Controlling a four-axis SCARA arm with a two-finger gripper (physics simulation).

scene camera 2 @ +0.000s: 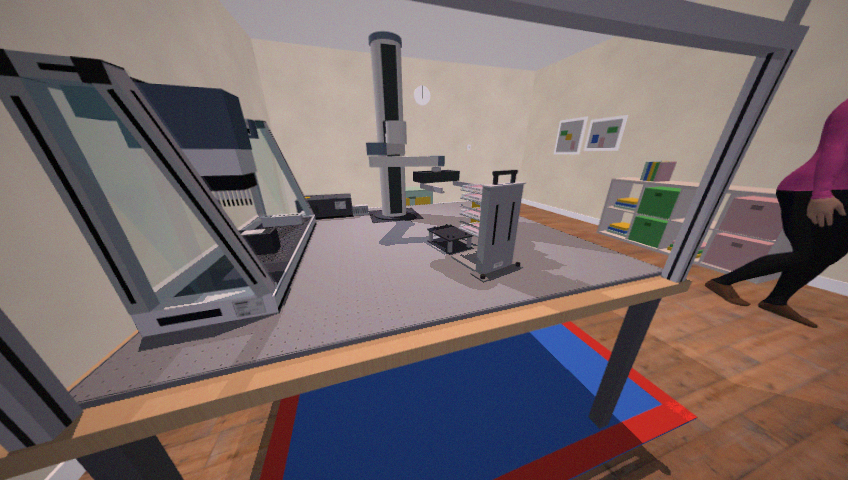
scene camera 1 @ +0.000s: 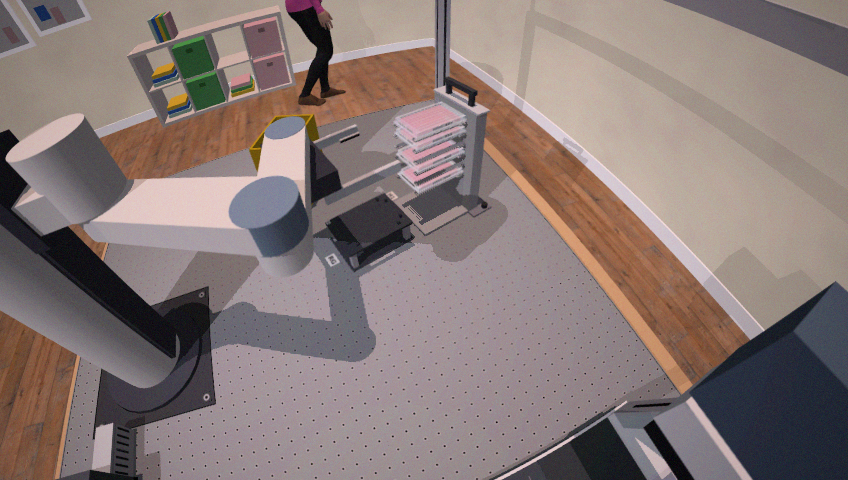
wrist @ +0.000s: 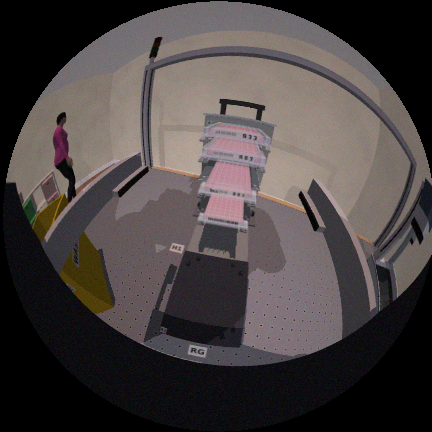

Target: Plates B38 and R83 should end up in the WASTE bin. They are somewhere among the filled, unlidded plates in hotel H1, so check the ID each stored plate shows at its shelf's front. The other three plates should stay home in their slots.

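Places are measured from the arm's base along level axes (x ahead, y left, z up), in centimetres.
Where they show: gripper, fingertip midpoint: [scene camera 2: 460,188] [scene camera 1: 376,145] [wrist: 222,167]; arm's base, link origin: [scene camera 2: 394,216] [scene camera 1: 157,359].
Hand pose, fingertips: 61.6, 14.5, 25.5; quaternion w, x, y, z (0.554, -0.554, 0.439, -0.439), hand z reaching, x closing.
Things, the pixels of their top centre, and the offset from my fingertips, as dx, dy, dz. "*": a spot on its surface instead.
- top plate, top centre: [wrist: 237,126] [scene camera 1: 430,116] [scene camera 2: 484,186] +12.6, +2.4, +2.4
- third plate, top centre: [wrist: 230,172] [scene camera 1: 430,149] [scene camera 2: 481,211] +12.6, +2.4, -6.1
- lowest visible plate, top centre: [wrist: 226,197] [scene camera 1: 430,168] [scene camera 2: 480,227] +12.6, +2.4, -11.7
- yellow WASTE bin, top centre: [wrist: 39,228] [scene camera 1: 282,130] -18.1, +24.8, -4.2
- RG label, surface spot: [wrist: 197,351] [scene camera 1: 332,260] * -14.9, -4.2, -24.2
- framed enclosure, surface spot: [scene camera 2: 208,309] * +23.4, -72.5, -20.1
Hotel H1 [scene camera 1: 474,151] [scene camera 2: 498,228] holds a stack of pink-filled plates. In the wrist view the top plate [wrist: 231,132] reads B33. The plate below it [wrist: 234,145] reads R83. The third plate [wrist: 228,175] and the lowest visible plate [wrist: 225,207] show IDs too blurred to read. B38 cannot be picked out. My gripper [scene camera 1: 376,149] [wrist: 222,167] is open and empty, its fingers spread wide and pointing toward the hotel, short of the plates. The yellow WASTE bin [scene camera 1: 256,155] [wrist: 87,277] stands left of the gripper in the wrist view, partly hidden by a finger.
A dark raised stand [scene camera 1: 368,223] [scene camera 2: 450,231] [wrist: 210,285] with an RG label [scene camera 1: 332,259] [wrist: 197,351] stands in front of the hotel. A framed enclosure [scene camera 2: 208,309] stands at the left in scene camera 2. A person [scene camera 1: 318,44] [scene camera 2: 815,220] [wrist: 61,147] is beyond the table.
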